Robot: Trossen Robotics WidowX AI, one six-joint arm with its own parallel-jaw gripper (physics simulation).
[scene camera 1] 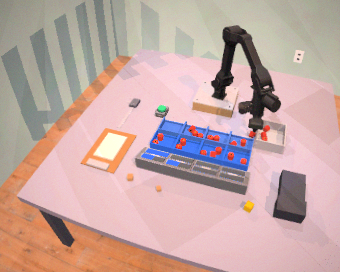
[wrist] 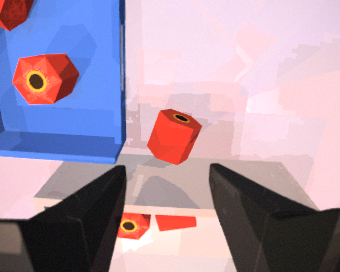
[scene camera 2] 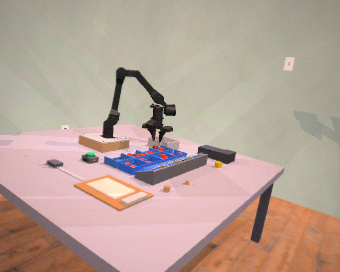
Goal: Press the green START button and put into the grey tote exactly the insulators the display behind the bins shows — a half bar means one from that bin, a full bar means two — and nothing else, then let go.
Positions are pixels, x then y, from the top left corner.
Labels:
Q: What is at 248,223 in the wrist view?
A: The gripper.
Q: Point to a grey display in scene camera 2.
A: At 152,177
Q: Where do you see a grey display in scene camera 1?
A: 209,180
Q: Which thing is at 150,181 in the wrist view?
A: A grey tote.

